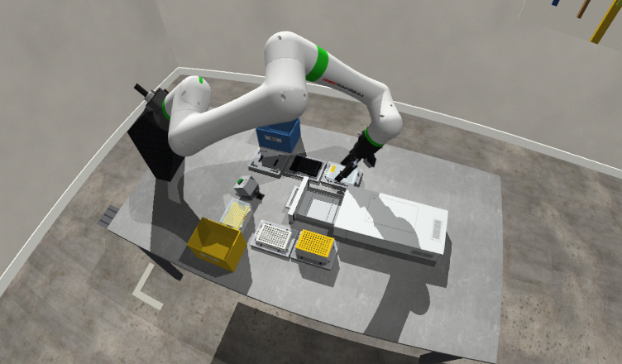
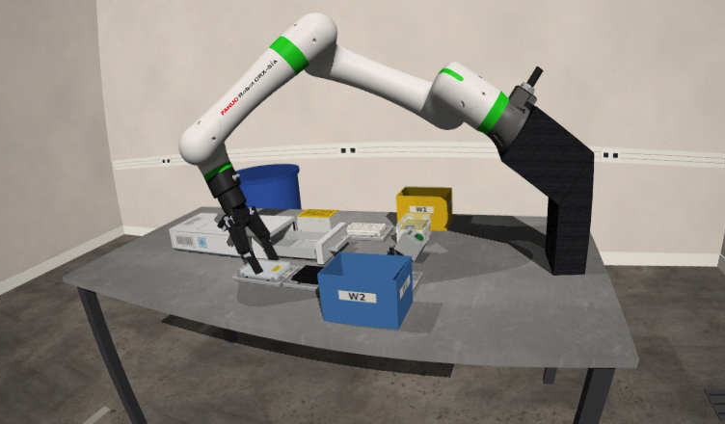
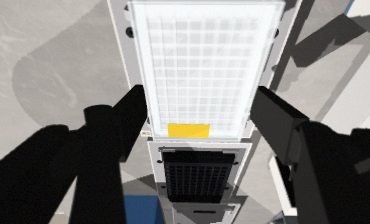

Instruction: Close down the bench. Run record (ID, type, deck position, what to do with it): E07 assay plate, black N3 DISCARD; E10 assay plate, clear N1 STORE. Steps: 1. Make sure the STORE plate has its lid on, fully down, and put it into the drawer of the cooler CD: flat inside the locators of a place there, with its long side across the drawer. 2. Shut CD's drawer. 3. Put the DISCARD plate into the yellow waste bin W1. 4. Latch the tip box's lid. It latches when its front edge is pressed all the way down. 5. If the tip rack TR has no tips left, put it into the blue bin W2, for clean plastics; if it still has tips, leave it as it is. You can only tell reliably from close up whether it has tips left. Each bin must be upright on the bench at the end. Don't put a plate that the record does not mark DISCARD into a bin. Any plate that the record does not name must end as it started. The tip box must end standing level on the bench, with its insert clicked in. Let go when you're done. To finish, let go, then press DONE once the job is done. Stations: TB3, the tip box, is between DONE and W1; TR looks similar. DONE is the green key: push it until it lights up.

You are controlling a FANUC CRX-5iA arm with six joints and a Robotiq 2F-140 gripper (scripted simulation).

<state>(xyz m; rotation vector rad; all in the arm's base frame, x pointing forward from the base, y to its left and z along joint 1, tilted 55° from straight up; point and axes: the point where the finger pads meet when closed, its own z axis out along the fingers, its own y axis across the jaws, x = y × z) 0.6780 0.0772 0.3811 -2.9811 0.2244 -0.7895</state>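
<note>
Now: the clear lid 2 cm below my hand. From my hand the other things lie so: clear plate: 3 cm below; cooler drawer: 5 cm behind, 19 cm to the right, 1 cm below; black assay plate: 17 cm behind, 3 cm to the left, 3 cm below.
</note>
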